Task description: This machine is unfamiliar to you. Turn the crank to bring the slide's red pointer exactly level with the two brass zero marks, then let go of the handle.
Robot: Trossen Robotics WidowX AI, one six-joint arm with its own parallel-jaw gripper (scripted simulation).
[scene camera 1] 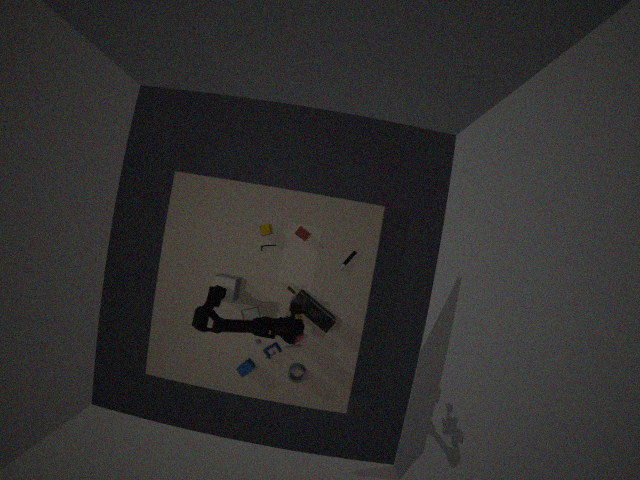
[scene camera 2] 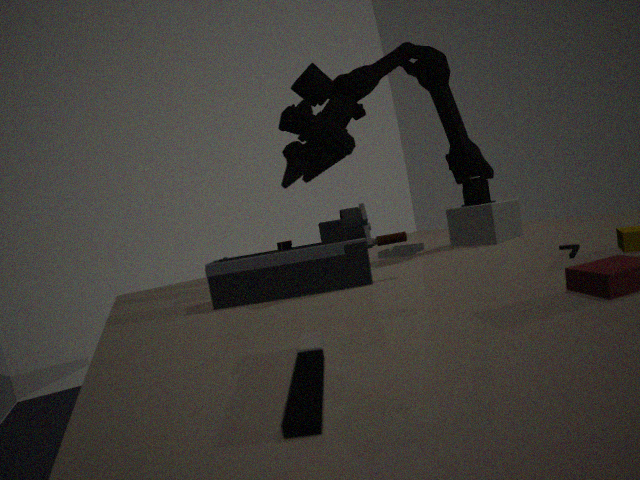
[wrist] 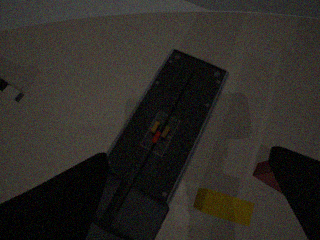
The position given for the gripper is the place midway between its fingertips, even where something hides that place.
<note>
The gripper (scene camera 2: pixel 293 184) is open, holding nothing. Also in view: a yellow block (wrist: pixel 226 207).
The gripper also shows in the wrist view (wrist: pixel 188 158).
</note>
